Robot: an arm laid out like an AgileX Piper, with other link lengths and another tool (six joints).
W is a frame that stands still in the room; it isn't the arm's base.
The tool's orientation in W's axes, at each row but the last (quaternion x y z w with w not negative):
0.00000, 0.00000, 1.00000, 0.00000
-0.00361, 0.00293, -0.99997, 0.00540
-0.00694, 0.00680, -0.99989, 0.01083
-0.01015, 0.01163, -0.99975, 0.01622
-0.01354, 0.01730, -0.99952, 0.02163
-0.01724, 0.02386, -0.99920, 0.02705
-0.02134, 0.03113, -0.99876, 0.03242
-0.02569, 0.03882, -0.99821, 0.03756
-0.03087, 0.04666, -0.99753, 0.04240
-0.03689, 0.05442, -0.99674, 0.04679
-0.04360, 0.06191, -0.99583, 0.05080
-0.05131, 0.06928, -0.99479, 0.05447
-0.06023, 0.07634, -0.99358, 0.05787
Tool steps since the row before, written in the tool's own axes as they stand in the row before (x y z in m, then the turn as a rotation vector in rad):
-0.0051, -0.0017, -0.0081, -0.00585, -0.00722, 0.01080
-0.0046, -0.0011, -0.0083, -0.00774, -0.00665, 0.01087
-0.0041, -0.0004, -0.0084, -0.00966, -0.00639, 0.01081
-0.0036, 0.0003, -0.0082, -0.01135, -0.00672, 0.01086
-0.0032, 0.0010, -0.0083, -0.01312, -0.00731, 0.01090
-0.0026, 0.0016, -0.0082, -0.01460, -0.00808, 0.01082
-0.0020, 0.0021, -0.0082, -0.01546, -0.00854, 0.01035
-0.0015, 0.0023, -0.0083, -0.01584, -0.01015, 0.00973
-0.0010, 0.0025, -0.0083, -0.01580, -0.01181, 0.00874
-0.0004, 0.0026, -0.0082, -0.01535, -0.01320, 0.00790
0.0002, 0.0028, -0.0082, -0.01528, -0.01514, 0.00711
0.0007, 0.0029, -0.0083, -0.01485, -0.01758, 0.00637
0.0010, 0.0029, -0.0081, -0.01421, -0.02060, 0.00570
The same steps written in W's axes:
0.0051, 0.0017, -0.0081, 0.00585, 0.00722, 0.01080
0.0045, 0.0012, -0.0083, 0.00775, 0.00667, 0.01085
0.0040, 0.0006, -0.0084, 0.00967, 0.00645, 0.01076
0.0034, 0.0000, -0.0083, 0.01135, 0.00684, 0.01079
0.0030, -0.0006, -0.0084, 0.01309, 0.00750, 0.01080
0.0024, -0.0011, -0.0083, 0.01453, 0.00835, 0.01071
0.0018, -0.0015, -0.0084, 0.01533, 0.00890, 0.01024
0.0012, -0.0015, -0.0085, 0.01556, 0.01057, 0.00973
0.0007, -0.0016, -0.0085, 0.01532, 0.01231, 0.00891
0.0000, -0.0017, -0.0084, 0.01468, 0.01373, 0.00826
-0.0007, -0.0018, -0.0084, 0.01436, 0.01573, 0.00773
-0.0013, -0.0018, -0.0085, 0.01360, 0.01818, 0.00739
-0.0017, -0.0018, -0.0083, 0.01256, 0.02116, 0.00729

